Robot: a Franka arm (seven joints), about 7 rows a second.
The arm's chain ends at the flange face. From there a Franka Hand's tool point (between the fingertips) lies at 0.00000 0.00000 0.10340 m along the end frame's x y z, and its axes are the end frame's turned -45 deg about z.
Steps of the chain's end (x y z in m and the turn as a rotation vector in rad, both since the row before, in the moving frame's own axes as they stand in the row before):
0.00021 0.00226 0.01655 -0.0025 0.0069 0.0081
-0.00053 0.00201 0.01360 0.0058 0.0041 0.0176
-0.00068 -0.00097 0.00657 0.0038 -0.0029 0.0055
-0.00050 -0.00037 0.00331 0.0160 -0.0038 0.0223
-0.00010 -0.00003 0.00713 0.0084 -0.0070 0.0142
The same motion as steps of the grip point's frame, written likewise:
-0.00113 0.00244 0.01655 -0.0066 0.0031 0.0081
-0.00107 0.00093 0.01360 0.0012 0.0070 0.0176
0.00027 -0.00166 0.00657 0.0047 0.0006 0.0055
0.00082 -0.00205 0.00330 0.0140 0.0086 0.0223
0.00006 -0.00122 0.00712 0.0109 0.0010 0.0142

